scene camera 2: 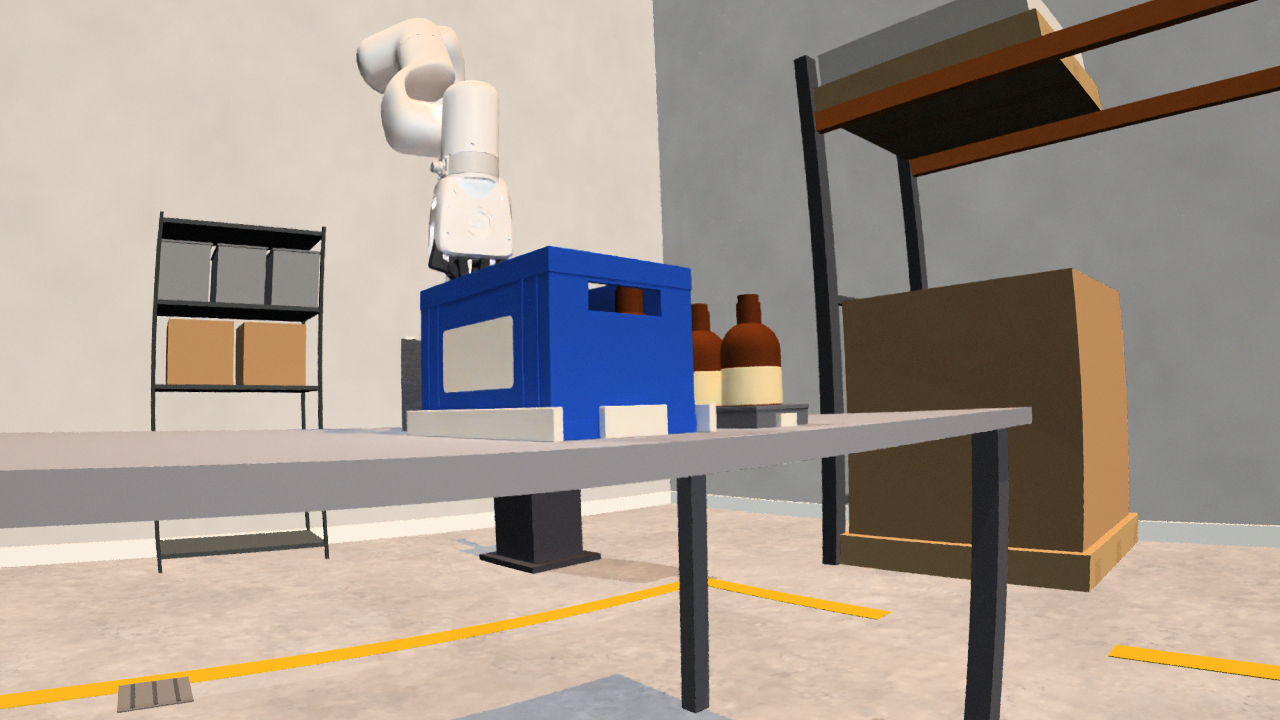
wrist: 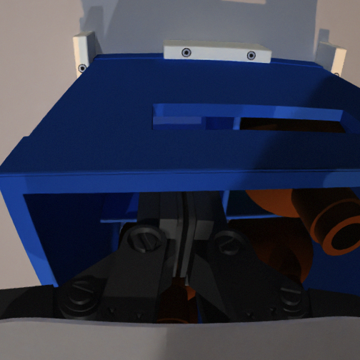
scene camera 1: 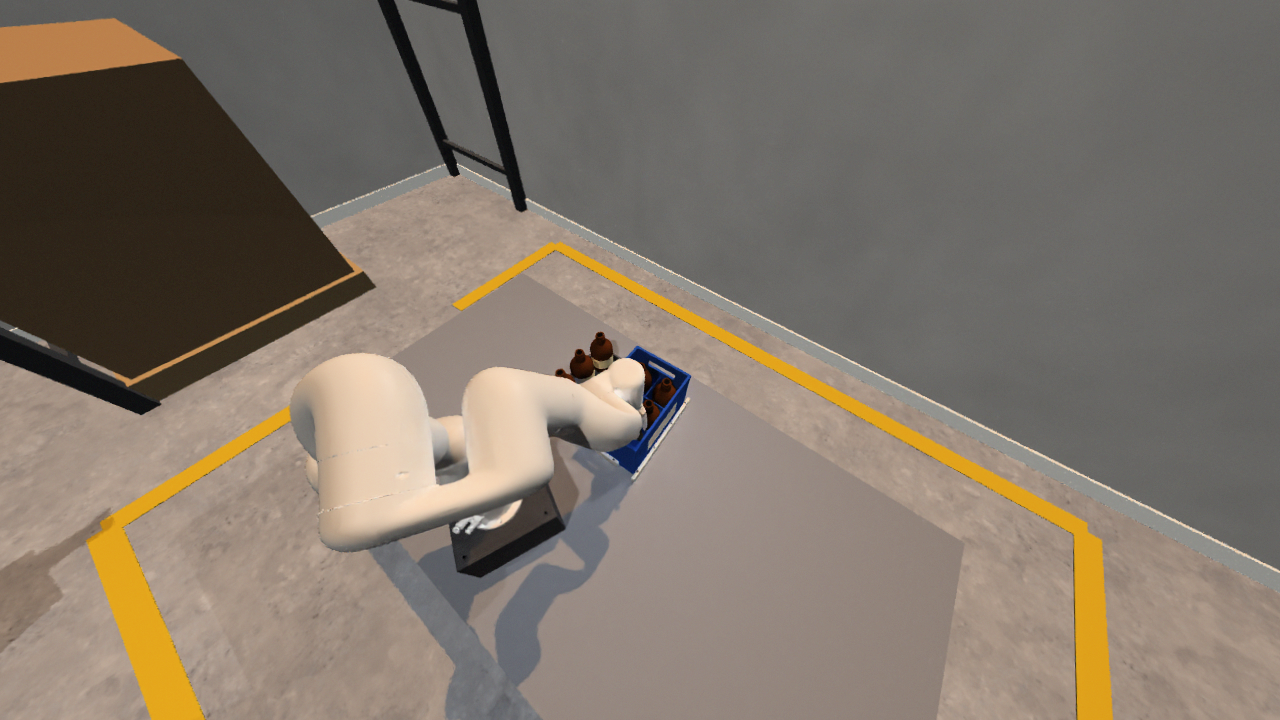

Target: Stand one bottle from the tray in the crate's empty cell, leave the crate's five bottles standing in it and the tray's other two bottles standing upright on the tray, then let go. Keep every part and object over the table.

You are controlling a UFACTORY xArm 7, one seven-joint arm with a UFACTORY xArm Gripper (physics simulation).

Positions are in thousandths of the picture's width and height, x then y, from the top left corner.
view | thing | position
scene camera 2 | cream-labelled bottle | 587, 522
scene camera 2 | cream-labelled bottle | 552, 480
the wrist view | my gripper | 488, 510
